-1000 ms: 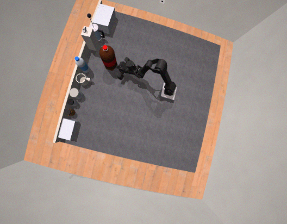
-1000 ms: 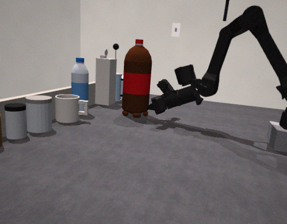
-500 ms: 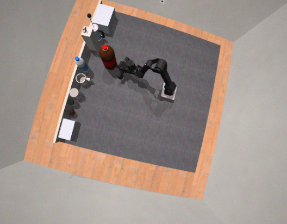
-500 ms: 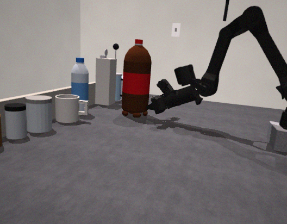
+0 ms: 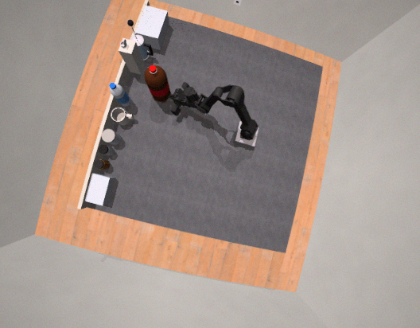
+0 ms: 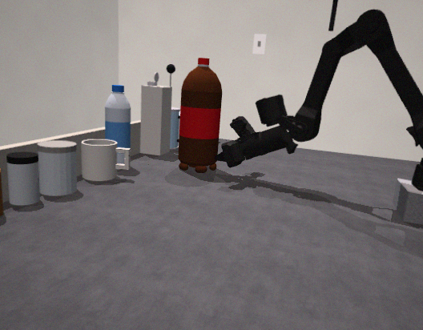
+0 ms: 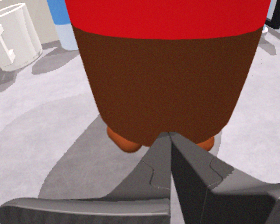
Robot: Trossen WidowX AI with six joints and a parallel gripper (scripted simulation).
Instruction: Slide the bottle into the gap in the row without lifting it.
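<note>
Now: the brown cola bottle 100 mm above my hand, 90 mm ahead of it and 20 mm to the right of it. Also, from my hand: white microwave-like box (400 mm to the right, 240 mm ahead); blue-capped water bottle (280 mm ahead, 80 mm to the left, 50 mm above); blue pitcher (250 mm ahead, 240 mm to the right, 80 mm above).
</note>
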